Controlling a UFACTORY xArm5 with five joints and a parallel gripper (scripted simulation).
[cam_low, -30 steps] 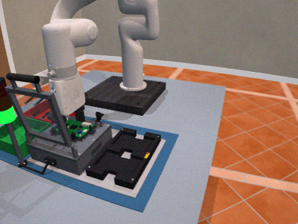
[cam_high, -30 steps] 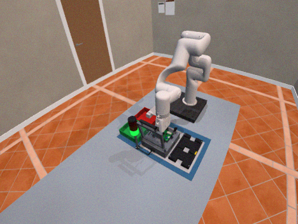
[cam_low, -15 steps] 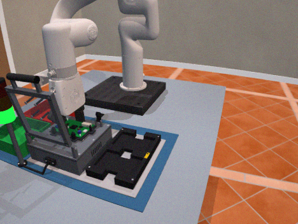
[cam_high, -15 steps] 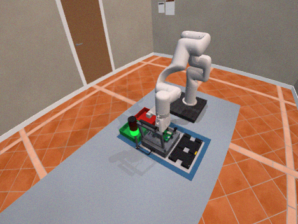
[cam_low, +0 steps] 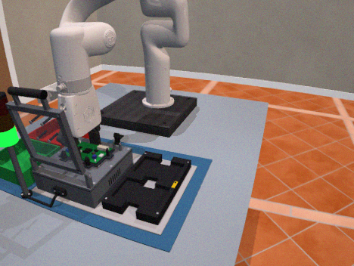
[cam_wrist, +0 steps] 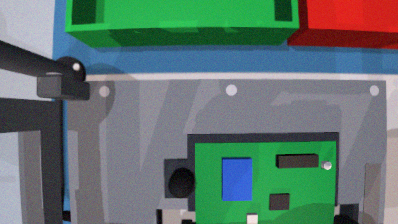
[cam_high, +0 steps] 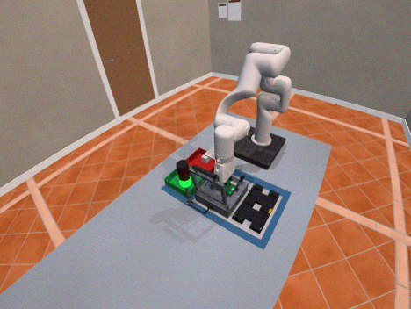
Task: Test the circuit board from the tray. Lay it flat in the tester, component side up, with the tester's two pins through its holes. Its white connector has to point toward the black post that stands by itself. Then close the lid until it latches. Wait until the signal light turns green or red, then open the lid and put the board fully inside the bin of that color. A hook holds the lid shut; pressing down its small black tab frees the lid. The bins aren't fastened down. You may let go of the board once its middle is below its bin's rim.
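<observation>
Right now the green circuit board is 10 mm below my hand. Round my hand: green bin 50 mm ahead, 200 mm to the right, 70 mm below; then black catch 60 mm behind, 60 mm to the left, 10 mm above; then clear lid 120 mm ahead, 100 mm above.
</observation>
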